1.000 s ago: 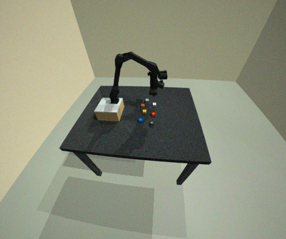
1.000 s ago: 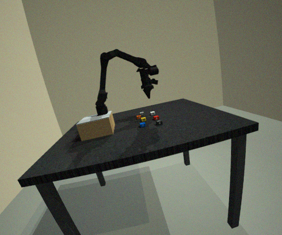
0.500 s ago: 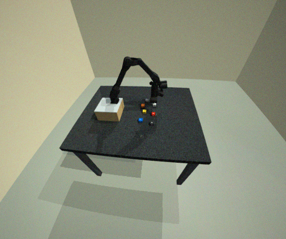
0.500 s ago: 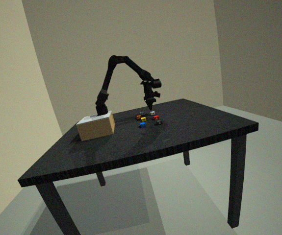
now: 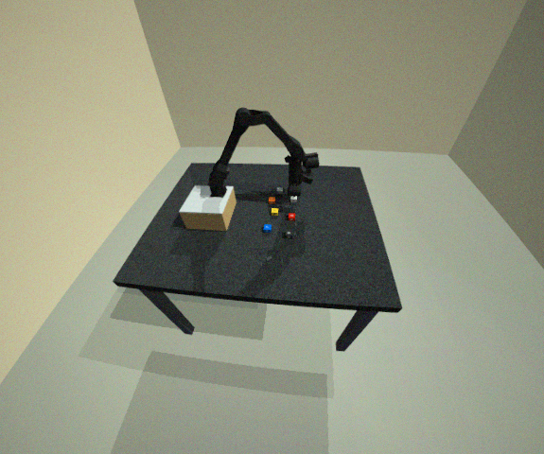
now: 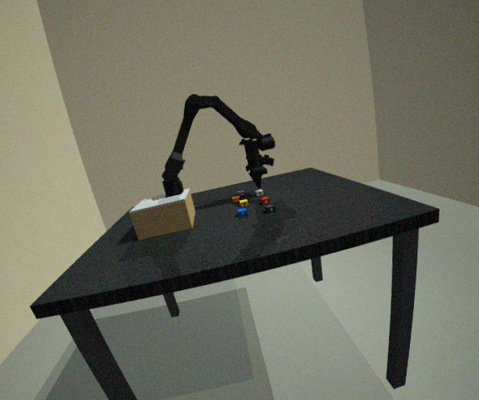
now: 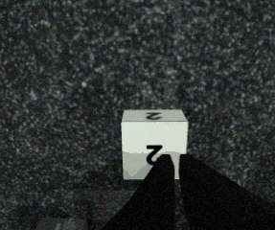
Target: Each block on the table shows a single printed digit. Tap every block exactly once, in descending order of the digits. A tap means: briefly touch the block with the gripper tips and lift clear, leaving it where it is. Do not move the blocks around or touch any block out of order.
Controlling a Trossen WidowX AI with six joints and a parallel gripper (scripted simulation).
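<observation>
Right now my gripper tip is 20 mm above the white block and 10 mm to the right of it. Round my gripper tip: red block: 130 mm to the right, 20 mm below; then orange block marked 4: 110 mm behind, 20 mm to the right, 20 mm below; then yellow block marked 3: 100 mm to the right, 90 mm behind, 20 mm below.
</observation>
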